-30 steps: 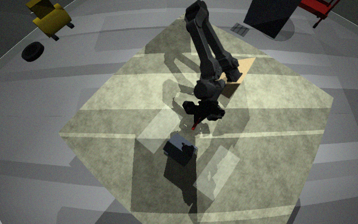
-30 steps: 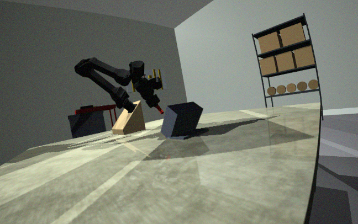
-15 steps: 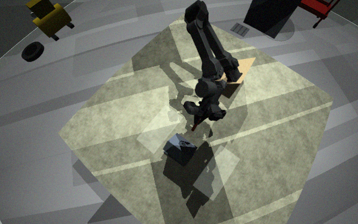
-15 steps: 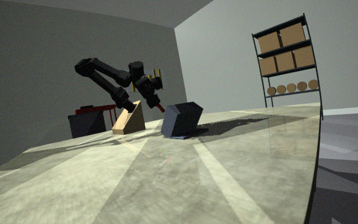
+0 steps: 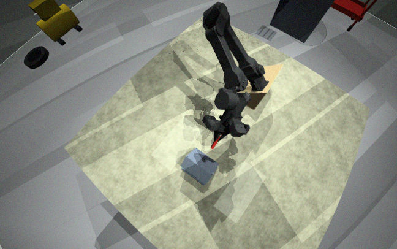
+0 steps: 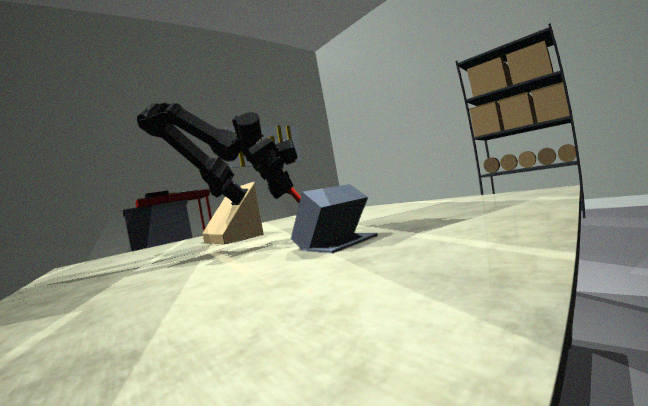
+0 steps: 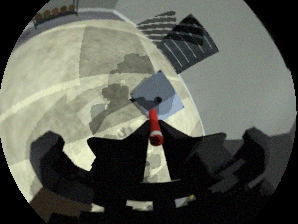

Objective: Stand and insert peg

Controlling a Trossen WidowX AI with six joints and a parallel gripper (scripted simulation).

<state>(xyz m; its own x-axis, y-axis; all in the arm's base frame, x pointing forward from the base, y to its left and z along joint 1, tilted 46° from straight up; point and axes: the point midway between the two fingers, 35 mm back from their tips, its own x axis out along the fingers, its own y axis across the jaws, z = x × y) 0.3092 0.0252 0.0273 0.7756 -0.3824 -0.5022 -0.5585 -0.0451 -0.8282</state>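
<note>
The blue-grey sloped panel lies 110 mm ahead of my gripper tip, 10 mm to the left of it and 70 mm below it. The rest, counted from my gripper tip: red peg (10 mm behind, 10 mm above).
</note>
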